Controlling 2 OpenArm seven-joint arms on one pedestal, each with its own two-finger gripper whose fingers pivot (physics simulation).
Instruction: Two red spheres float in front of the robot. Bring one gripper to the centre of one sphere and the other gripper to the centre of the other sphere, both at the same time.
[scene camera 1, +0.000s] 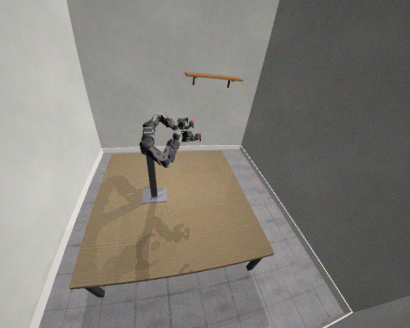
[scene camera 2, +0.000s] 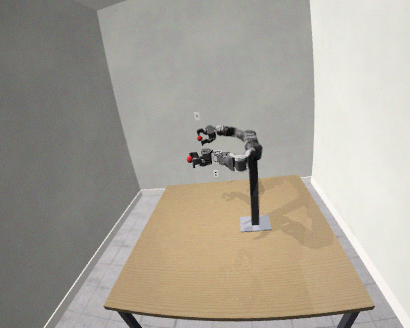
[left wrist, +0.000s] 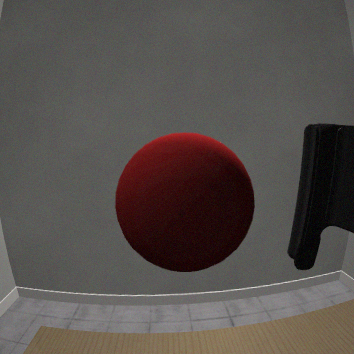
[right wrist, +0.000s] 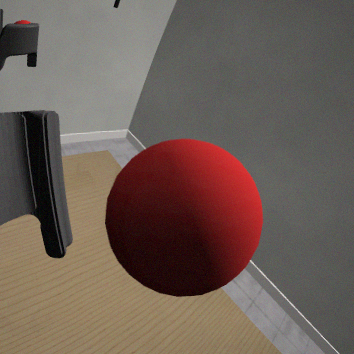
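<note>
Two red spheres float in front of the robot. One sphere is at the left gripper, which is open; it appears between the fingertips. In the left wrist view it is near the middle, apart from the one finger showing at the right. The other sphere is at the right gripper, also open, and appears between its fingertips. In the right wrist view it is slightly below the middle, apart from the finger at the left. In scene camera 1 a finger mostly hides this sphere.
The pedestal stands on the wooden table, well below both grippers. An orange shelf is on the far wall in scene camera 1. Part of the left gripper shows at the top left in the right wrist view.
</note>
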